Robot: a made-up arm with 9 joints. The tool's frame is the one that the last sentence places. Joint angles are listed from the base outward.
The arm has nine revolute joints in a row. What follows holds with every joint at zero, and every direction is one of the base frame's. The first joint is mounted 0.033 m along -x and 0.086 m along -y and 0.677 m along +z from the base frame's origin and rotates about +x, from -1.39 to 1.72 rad. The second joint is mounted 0.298 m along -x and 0.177 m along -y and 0.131 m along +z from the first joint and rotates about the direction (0.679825, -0.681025, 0.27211), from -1.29 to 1.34 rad. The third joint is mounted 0.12 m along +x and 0.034 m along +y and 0.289 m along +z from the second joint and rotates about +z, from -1.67 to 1.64 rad. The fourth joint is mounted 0.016 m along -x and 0.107 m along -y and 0.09 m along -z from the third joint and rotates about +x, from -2.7 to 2.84 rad. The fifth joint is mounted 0.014 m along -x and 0.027 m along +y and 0.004 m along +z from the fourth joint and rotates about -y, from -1.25 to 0.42 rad. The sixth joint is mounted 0.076 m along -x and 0.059 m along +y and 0.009 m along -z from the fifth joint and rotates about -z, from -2.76 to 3.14 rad. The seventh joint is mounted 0.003 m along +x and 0.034 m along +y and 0.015 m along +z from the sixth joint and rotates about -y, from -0.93 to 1.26 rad. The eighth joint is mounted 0.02 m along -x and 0.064 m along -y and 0.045 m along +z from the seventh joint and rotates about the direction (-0.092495, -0.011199, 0.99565), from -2.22 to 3.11 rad. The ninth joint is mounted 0.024 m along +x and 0.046 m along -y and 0.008 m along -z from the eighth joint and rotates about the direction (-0.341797, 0.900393, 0.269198), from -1.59 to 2.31 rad. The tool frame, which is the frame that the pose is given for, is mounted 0.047 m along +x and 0.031 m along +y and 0.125 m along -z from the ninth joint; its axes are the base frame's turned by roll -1.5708, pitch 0 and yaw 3.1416 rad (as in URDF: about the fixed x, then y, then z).
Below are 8 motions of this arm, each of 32 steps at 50 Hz.
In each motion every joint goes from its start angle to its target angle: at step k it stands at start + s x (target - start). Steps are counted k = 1, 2, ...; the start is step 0. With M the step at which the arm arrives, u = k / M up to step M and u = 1 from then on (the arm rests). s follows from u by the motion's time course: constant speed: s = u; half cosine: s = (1 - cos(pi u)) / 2; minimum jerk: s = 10 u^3 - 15 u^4 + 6 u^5.
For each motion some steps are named. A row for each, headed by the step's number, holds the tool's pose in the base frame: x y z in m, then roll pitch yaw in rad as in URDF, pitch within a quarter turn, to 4 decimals.
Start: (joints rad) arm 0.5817 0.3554 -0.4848 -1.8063 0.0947 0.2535 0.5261 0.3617 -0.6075
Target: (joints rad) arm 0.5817 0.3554 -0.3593 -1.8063 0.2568 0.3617 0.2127 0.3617 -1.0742
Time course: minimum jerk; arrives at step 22
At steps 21, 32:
21: -0.2595 -0.4218 0.7905 -0.3165 0.9265 -2.1667
32: -0.2595 -0.4218 0.7905 -0.3162 0.9269 -2.1662

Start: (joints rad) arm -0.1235 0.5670 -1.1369 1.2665 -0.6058 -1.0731 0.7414 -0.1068 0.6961
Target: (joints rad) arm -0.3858 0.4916 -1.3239 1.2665 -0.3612 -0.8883 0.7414 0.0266 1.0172
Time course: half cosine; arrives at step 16
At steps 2, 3, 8, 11, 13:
2: -0.3663 -0.2092 1.1103 2.8764 1.0906 2.3108
3: -0.3638 -0.2025 1.1097 2.9381 1.0978 2.3429
8: -0.3431 -0.1464 1.0987 -2.7663 1.1123 2.6556
11: -0.3315 -0.1136 1.0865 -2.4151 1.0753 2.8275
13: -0.3266 -0.0986 1.0794 -2.2639 1.0473 2.8884

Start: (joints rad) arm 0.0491 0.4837 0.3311 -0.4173 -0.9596 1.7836 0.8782 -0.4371 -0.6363
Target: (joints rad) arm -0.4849 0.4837 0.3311 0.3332 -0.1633 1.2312 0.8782 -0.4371 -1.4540
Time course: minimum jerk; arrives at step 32
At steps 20, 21, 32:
20: -0.4107 -0.3353 1.2312 2.4678 0.7705 0.0184
21: -0.4130 -0.3285 1.2346 2.4699 0.7241 0.0502
32: -0.4253 -0.2957 1.2429 2.4748 0.5018 0.1636

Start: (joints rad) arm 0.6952 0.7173 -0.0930 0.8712 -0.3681 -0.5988 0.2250 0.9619 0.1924
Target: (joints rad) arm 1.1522 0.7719 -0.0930 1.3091 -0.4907 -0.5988 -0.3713 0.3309 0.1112
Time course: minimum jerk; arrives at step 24
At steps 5, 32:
5: -0.4090 -0.5100 0.7755 0.8899 0.9541 0.7333
32: -0.4397 -0.4948 0.5318 0.7631 0.7769 1.2426

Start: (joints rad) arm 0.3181 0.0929 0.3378 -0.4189 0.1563 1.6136 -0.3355 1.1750 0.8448
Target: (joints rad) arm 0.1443 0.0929 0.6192 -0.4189 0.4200 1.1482 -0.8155 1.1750 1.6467
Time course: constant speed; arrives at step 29
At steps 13, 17, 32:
13: -0.3601 -0.4492 0.7947 -1.5898 -0.7836 -2.3369
17: -0.3505 -0.4665 0.8041 -1.5806 -0.8784 -2.1677
32: -0.2941 -0.5109 0.8475 -1.6618 -1.2147 -1.5700

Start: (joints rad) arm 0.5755 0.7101 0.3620 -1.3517 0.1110 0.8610 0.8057 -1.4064 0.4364
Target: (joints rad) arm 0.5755 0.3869 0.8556 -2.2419 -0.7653 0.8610 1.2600 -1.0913 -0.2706
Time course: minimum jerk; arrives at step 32
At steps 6, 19, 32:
6: -0.2536 -0.5581 0.6555 3.0191 -0.0215 1.1386
19: -0.3124 -0.5583 0.7624 2.4025 0.2989 0.0653
32: -0.3126 -0.4827 0.7875 2.0538 0.0545 -0.4404

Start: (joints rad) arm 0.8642 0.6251 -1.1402 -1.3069 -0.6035 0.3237 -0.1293 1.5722 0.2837
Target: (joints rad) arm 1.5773 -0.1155 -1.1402 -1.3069 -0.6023 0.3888 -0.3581 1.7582 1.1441
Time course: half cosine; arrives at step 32
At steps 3, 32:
3: -0.4422 -0.3610 0.7348 -2.9934 -0.3059 -1.8124
32: -0.3584 -0.4199 0.6008 -3.0414 0.3764 -0.7168

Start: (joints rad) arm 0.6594 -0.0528 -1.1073 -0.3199 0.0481 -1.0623 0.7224 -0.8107 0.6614
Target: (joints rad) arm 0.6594 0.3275 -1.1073 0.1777 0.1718 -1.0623 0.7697 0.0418 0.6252
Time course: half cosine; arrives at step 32
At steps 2, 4, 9, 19, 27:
2: -0.2809 -0.3051 0.7637 -2.1324 -0.4649 2.7630
4: -0.2793 -0.3072 0.7644 -2.1426 -0.4358 2.7751
9: -0.2713 -0.3181 0.7691 -2.1808 -0.2850 2.8206
19: -0.2521 -0.3609 0.7922 -2.2118 0.2007 2.8350
27: -0.2494 -0.3953 0.8106 -2.2014 0.4903 2.7677

